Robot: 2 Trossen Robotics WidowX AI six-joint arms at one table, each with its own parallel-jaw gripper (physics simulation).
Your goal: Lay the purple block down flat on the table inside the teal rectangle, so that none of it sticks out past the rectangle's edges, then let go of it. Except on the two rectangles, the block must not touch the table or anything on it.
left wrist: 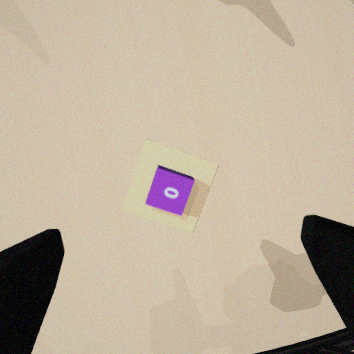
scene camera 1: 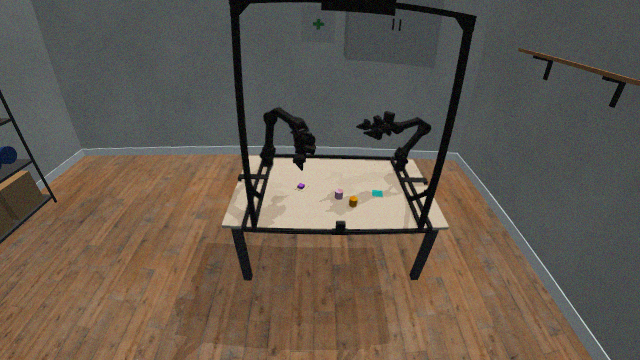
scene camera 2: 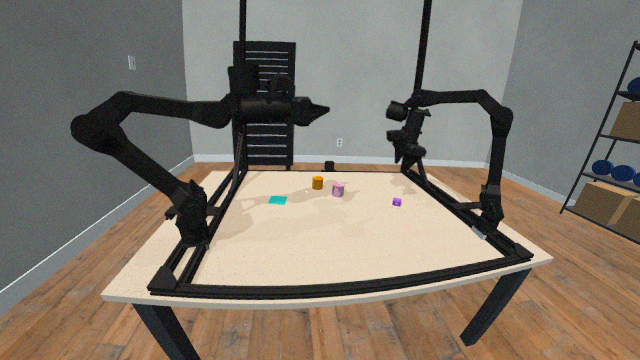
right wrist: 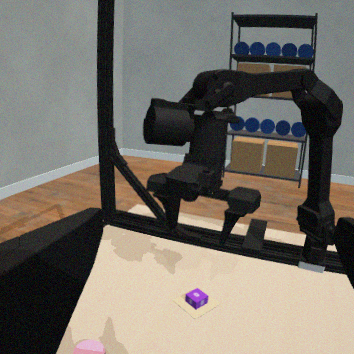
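Pixels of known places: left gripper, fingertip midpoint: [left wrist: 183,235] [scene camera 1: 303,166] [scene camera 2: 400,167] [right wrist: 195,238]; right gripper, fingertip midpoint: [scene camera 1: 359,129] [scene camera 2: 320,108] [right wrist: 222,225]; left arm's base, link origin: [scene camera 1: 267,164] [scene camera 2: 485,229] [right wrist: 312,257]; right arm's base, link origin: [scene camera 1: 399,168] [scene camera 2: 195,239].
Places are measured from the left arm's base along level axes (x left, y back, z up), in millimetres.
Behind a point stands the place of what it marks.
Note:
The purple block [scene camera 1: 301,186] {x -222, y -260, z -2 mm} [scene camera 2: 396,202] {x -196, y -264, z -4 mm} [left wrist: 170,191] {x -210, y -256, z 0 mm} [right wrist: 197,298] {x -203, y -265, z 0 mm} lies on the pale yellow rectangle [left wrist: 139,159] {x -186, y -282, z -18 mm} [right wrist: 195,314] {x -195, y -289, z -18 mm}, a white 0 on its top face. The teal rectangle [scene camera 1: 377,193] {x -216, y -714, z -18 mm} [scene camera 2: 278,200] {x -208, y -711, z -18 mm} lies flat on the table, with nothing on it. My left gripper [scene camera 2: 406,157] {x -214, y -270, z 132 mm} [left wrist: 183,235] {x -214, y -270, z 132 mm} [right wrist: 195,238] {x -214, y -270, z 132 mm} is open, empty and pointing down, well above the table near the block; in the left wrist view the block shows between and beyond its fingertips. My right gripper [scene camera 1: 361,129] {x -81, y -578, z 325 mm} [scene camera 2: 327,109] {x -81, y -578, z 325 mm} is open and empty, held level high above the table, with its two fingers at the sides of the right wrist view.
A pink cylinder [scene camera 1: 339,194] {x -302, y -485, z 18 mm} [scene camera 2: 338,190] {x -256, y -484, z 11 mm} [right wrist: 90,347] {x -281, y -476, z 27 mm} and an orange cylinder [scene camera 1: 353,201] {x -362, y -563, z 21 mm} [scene camera 2: 317,183] {x -319, y -565, z 10 mm} stand on the table between the block and the teal rectangle. A black frame [scene camera 1: 300,230] {x -580, y -303, z -31 mm} [scene camera 2: 310,291] {x 204, y -589, z 1 mm} runs along the table's edges, with uprights at its corners.

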